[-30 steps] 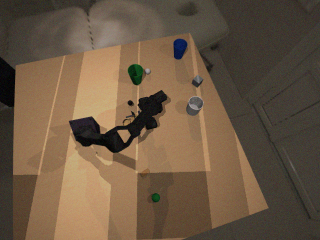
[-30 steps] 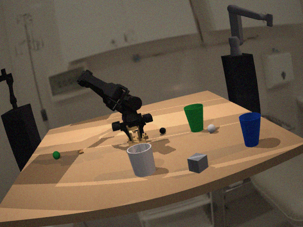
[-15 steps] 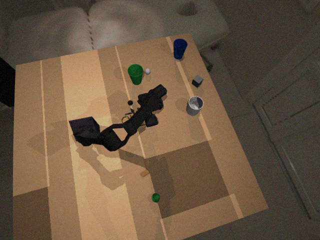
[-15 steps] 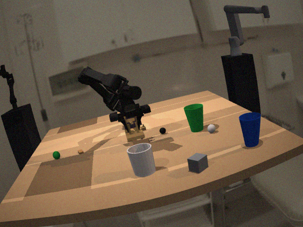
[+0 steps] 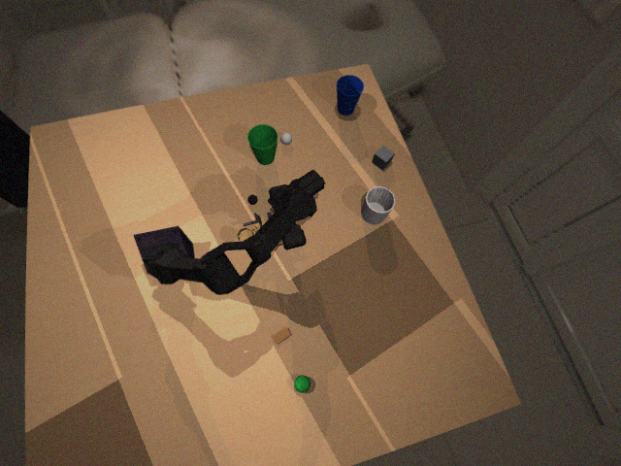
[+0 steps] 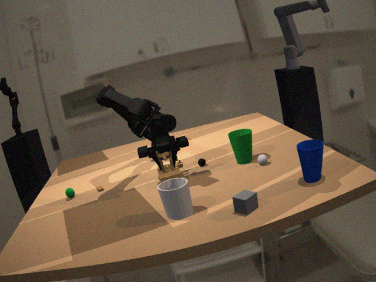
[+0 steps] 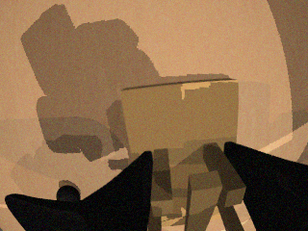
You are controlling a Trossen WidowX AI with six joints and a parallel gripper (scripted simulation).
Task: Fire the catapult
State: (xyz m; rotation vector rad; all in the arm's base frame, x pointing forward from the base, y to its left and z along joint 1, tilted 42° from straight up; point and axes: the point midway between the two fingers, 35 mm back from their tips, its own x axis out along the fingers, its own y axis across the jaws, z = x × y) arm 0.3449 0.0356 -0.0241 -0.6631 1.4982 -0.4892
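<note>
Now: gripper tip 90 mm past the black ball, 130 mm to the right of it and 40 mm above it. From my gripper tip the other things lie so: green cup (30 mm behind, 290 mm to the left, 20 mm below); then white mug (290 mm ahead, 20 mm to the left, 20 mm below); then catapult (70 mm behind, 10 mm to the left, 20 mm above).
</note>
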